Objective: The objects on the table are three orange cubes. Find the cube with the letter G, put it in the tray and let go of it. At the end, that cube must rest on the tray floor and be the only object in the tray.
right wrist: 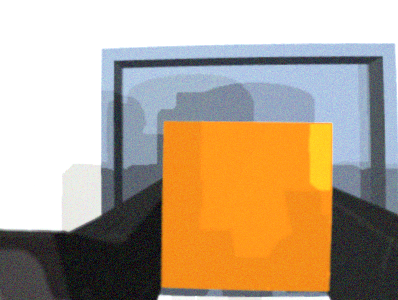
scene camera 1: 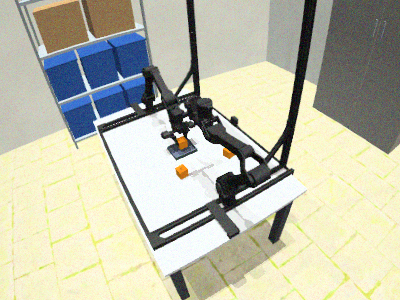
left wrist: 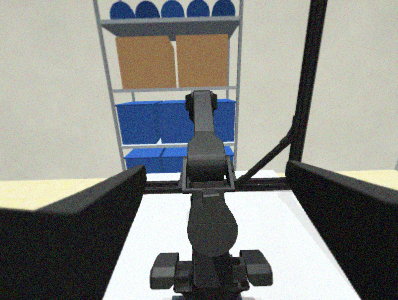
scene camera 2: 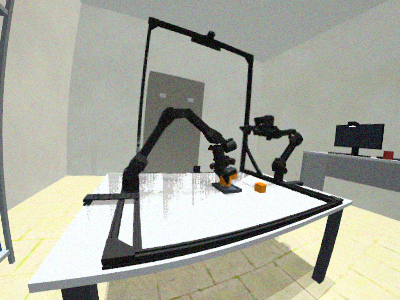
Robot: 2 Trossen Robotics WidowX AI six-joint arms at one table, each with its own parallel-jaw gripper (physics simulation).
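Frame: origin at the left arm's base, x ahead, y left, z up, level; metres.
Where they show: left gripper, fingertip midpoint: (scene camera 1: 183, 101) (left wrist: 215, 169) (scene camera 2: 244, 127); right gripper, fingertip midpoint: (right wrist: 235, 187) (scene camera 1: 182, 144) (scene camera 2: 225, 182); left arm's base, link origin: (scene camera 1: 228, 200) (scene camera 2: 278, 180); right arm's base, link origin: (scene camera 1: 150, 109) (scene camera 2: 130, 190).
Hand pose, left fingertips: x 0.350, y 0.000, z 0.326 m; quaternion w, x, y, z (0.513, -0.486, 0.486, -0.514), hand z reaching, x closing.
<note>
Each offset is from my left fingertips to the top centre of the thing. Level surfaces: height alone.
My right gripper (scene camera 1: 181, 137) (scene camera 2: 226, 177) is shut on an orange cube @(dz -0.278, dx +0.090, dy -0.004 m) (scene camera 1: 183, 143) (scene camera 2: 222, 181) (right wrist: 246, 205). It holds the cube low over the floor of the blue-grey tray @(dz -0.327, dx +0.083, dy +0.003 m) (scene camera 1: 176, 153) (scene camera 2: 232, 189) (right wrist: 138, 74). A third orange cube @(dz -0.300, dx -0.095, dy -0.185 m) (scene camera 1: 228, 153) (scene camera 2: 234, 175) lies partly behind the left arm. My left gripper (scene camera 1: 190, 109) (scene camera 2: 246, 128) (left wrist: 215, 169) is open and empty, high above the table behind the tray.
A black frame rail (scene camera 1: 124, 190) (scene camera 2: 228, 238) runs around the white table @(dz -0.345 m) (scene camera 1: 148, 184) (scene camera 2: 184, 214). Tall black gantry posts (scene camera 1: 193, 47) stand at the back. A shelf rack (scene camera 1: 146, 36) (left wrist: 105, 74) with blue bins and brown boxes stands beyond the table.
</note>
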